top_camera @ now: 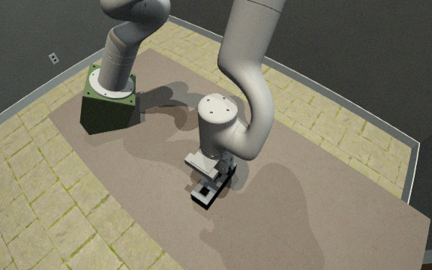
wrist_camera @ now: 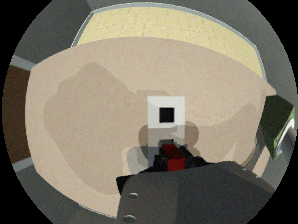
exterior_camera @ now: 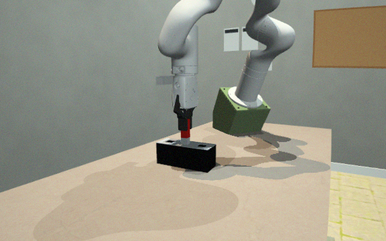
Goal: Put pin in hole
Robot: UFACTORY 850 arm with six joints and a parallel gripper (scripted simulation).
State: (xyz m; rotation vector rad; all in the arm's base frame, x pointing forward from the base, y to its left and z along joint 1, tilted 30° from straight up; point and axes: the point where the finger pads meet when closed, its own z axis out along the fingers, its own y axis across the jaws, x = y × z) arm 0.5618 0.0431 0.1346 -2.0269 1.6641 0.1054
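Right now my hand is 20 mm above the pin. From my hand the other things lie so: black block 100 mm below.
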